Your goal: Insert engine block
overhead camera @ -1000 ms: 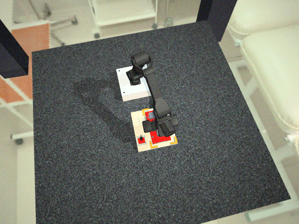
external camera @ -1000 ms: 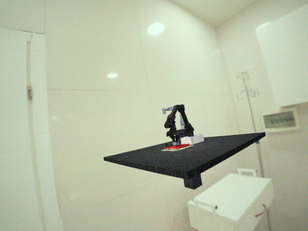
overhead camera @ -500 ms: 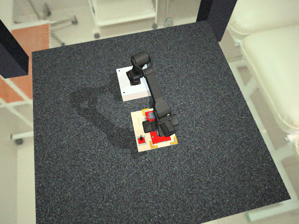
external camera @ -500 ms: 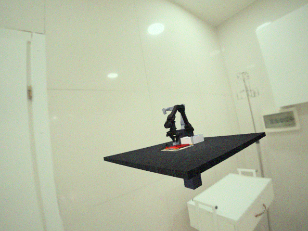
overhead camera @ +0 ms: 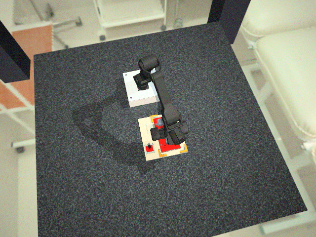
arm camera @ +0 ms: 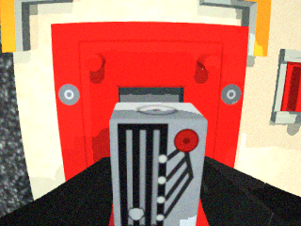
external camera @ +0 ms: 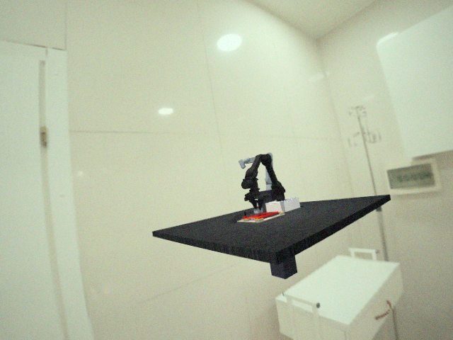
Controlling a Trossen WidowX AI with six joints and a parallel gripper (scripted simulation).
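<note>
My gripper tip is 10 mm above the engine block.
</note>
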